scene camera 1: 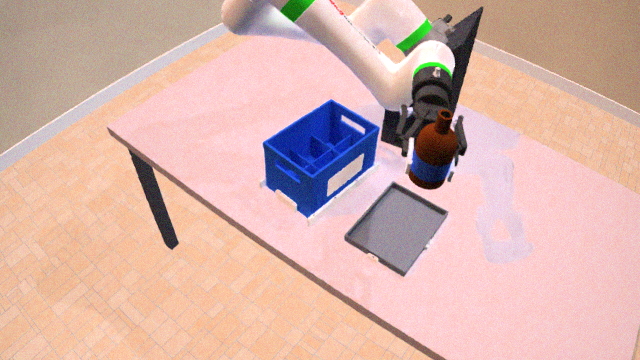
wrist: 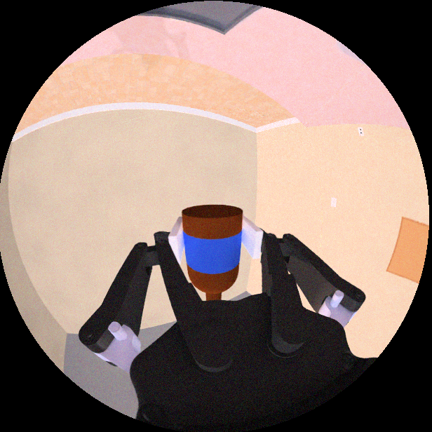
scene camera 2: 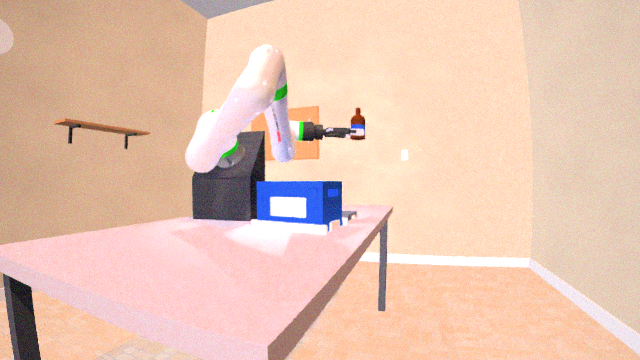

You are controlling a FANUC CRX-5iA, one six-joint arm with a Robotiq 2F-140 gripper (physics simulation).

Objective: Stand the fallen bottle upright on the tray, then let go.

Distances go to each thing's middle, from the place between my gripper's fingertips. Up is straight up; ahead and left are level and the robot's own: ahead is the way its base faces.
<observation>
Right now the brown bottle (scene camera 1: pixel 436 145) is 5 cm above my hand, 2 cm behind it and 1 cm to the right of it.
</observation>
